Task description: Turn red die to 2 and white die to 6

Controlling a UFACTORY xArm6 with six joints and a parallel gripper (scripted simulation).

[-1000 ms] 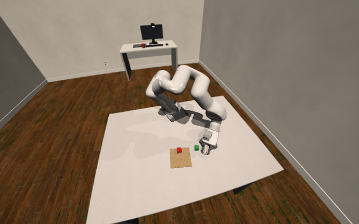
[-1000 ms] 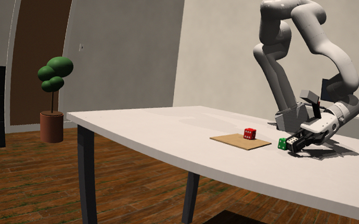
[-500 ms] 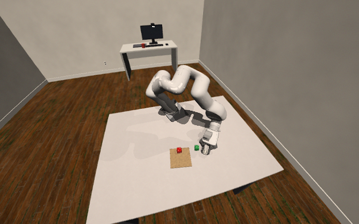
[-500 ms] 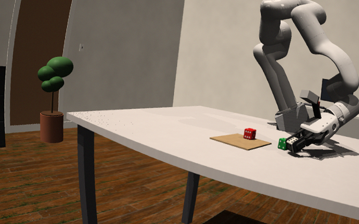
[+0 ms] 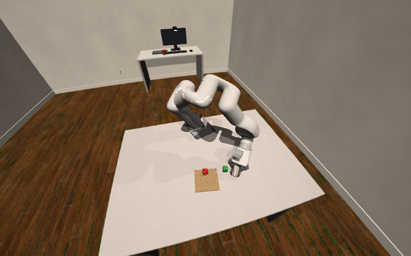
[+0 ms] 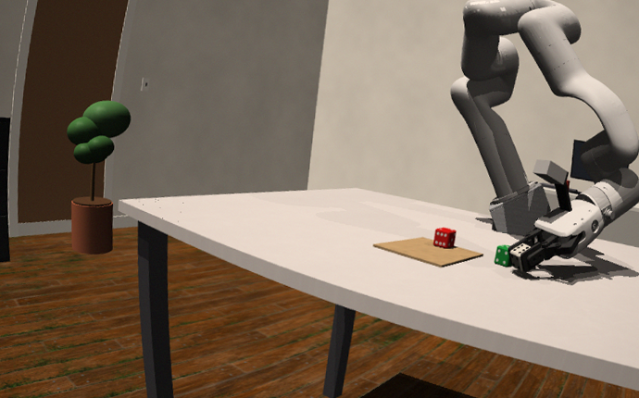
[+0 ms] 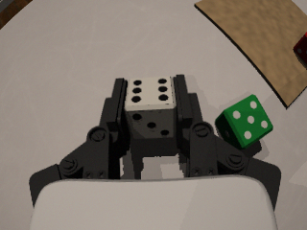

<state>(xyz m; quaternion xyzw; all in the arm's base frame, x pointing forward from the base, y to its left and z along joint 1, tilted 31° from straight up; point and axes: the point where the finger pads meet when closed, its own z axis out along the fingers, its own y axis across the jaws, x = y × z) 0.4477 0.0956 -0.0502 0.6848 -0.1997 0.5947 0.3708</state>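
Right now my hand is 5 cm past the green die, 4 cm to the left of it and 2 cm above it. Also, from my hand: red die: 17 cm to the right, 8 cm behind, 2 cm below; then white die: right at my hand; then tan mat: 18 cm to the right, 3 cm below, 3 cm behind.
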